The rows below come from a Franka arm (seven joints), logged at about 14 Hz.
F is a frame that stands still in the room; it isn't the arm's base.
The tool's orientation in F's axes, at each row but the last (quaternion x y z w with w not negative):
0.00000 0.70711 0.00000 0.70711
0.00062 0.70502 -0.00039 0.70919
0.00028 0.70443 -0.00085 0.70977
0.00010 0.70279 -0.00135 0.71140
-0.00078 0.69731 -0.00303 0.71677
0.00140 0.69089 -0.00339 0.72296
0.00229 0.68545 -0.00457 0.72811
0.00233 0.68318 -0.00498 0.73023
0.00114 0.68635 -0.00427 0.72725
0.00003 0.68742 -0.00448 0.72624
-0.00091 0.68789 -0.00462 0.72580
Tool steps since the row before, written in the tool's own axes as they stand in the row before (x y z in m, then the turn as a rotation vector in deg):
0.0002 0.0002 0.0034 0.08 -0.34 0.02
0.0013 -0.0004 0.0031 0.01 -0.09 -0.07
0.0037 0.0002 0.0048 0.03 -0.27 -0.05
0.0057 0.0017 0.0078 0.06 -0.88 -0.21
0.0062 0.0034 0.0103 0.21 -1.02 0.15
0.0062 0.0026 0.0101 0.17 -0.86 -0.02
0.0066 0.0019 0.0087 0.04 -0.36 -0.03
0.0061 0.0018 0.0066 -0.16 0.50 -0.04
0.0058 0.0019 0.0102 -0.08 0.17 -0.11
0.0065 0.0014 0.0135 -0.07 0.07 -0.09
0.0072 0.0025 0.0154 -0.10 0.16 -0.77
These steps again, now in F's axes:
0.0034 0.0002 -0.0002 0.02 -0.34 -0.08
0.0031 -0.0004 -0.0013 -0.07 -0.09 -0.01
0.0048 0.0002 -0.0037 -0.05 -0.27 -0.03
0.0079 0.0017 -0.0056 -0.21 -0.88 -0.06
0.0105 0.0033 -0.0059 0.15 -1.02 -0.20
0.0104 0.0025 -0.0057 -0.02 -0.86 -0.17
0.0091 0.0018 -0.0061 -0.03 -0.36 -0.04
0.0070 0.0017 -0.0057 -0.05 0.50 0.16
0.0105 0.0018 -0.0052 -0.11 0.17 0.07
0.0138 0.0013 -0.0058 -0.09 0.07 0.06
0.0158 0.0024 -0.0064 -0.77 0.16 0.06

